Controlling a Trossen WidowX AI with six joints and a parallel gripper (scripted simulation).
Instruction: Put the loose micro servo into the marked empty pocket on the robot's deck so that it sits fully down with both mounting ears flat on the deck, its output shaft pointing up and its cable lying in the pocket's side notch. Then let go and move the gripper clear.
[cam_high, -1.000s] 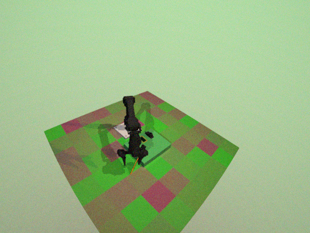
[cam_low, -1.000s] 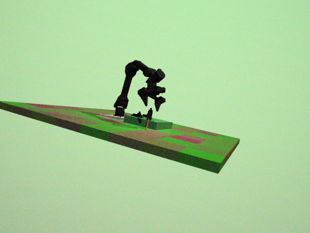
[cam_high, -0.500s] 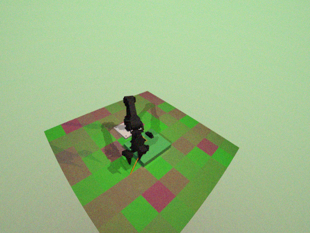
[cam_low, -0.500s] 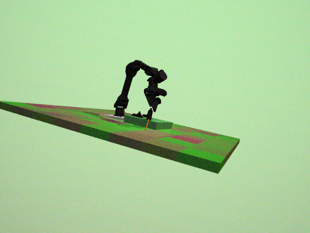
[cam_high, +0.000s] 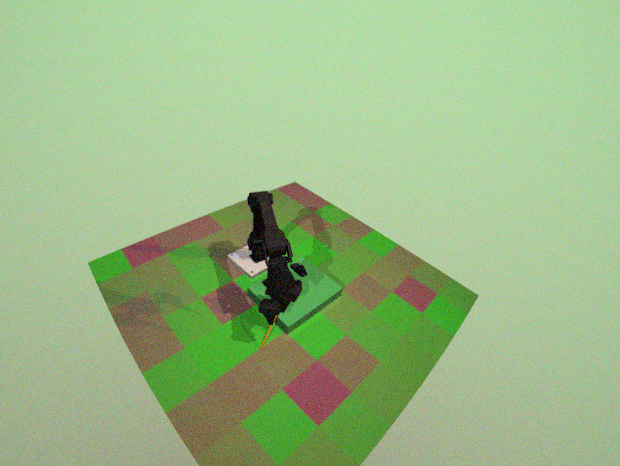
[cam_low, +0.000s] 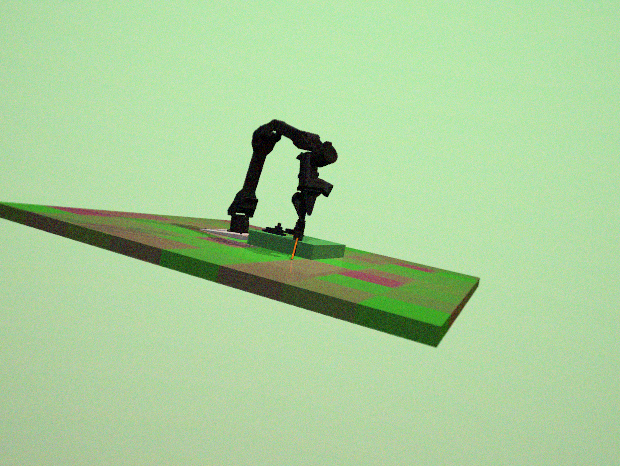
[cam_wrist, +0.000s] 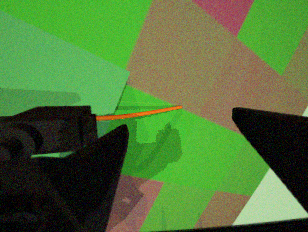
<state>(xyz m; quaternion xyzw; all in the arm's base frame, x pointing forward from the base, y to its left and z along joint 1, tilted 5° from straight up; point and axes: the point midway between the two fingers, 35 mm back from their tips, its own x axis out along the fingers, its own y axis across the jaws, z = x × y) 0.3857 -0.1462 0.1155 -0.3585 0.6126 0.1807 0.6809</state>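
The green deck is 80 mm behind my gripper tip, 190 mm to the left of it and 100 mm below it.
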